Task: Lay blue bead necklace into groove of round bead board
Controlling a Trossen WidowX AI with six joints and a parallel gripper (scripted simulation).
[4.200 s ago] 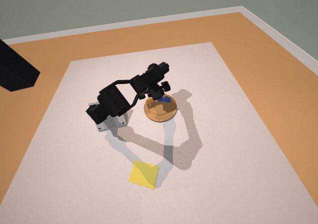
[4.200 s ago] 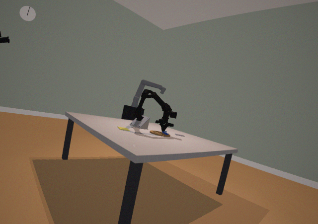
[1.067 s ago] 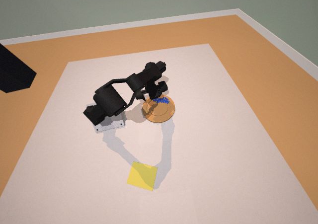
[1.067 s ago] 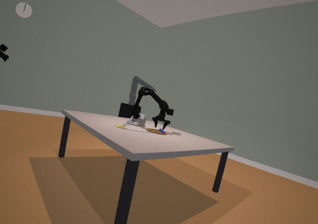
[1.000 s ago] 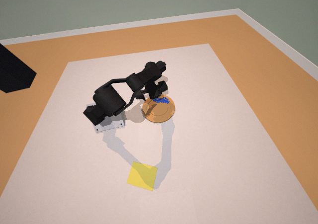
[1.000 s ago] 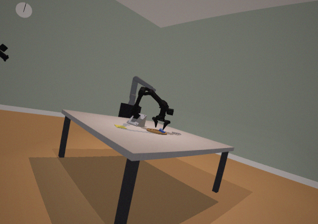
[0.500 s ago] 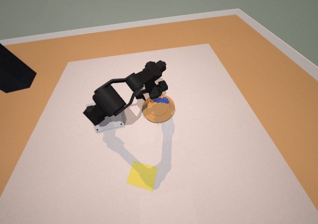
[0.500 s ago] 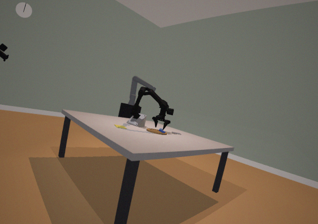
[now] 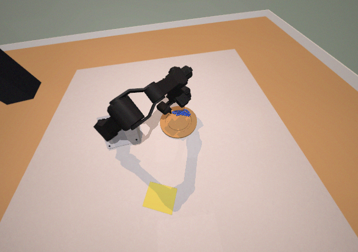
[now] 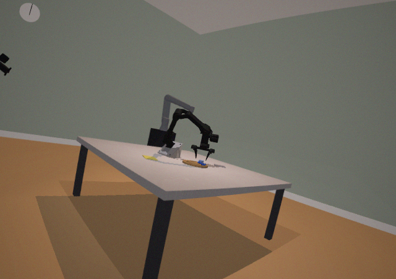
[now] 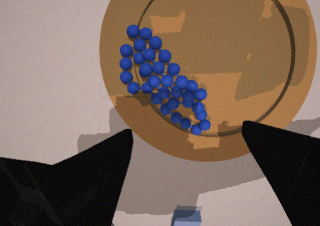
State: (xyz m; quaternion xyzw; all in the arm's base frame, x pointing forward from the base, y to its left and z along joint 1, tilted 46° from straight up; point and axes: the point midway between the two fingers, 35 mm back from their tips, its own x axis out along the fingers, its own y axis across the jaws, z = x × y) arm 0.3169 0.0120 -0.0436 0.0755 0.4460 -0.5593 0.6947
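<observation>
Right now my gripper tip is 60 mm to the left of the round bead board and 30 mm above it. Round my gripper tip: yellow square patch: 160 mm behind, 380 mm to the right, 40 mm below; then flat grey tile: 40 mm ahead, 250 mm to the left, 40 mm below; then light blue cube: 90 mm behind, 140 mm to the left, 30 mm below.
</observation>
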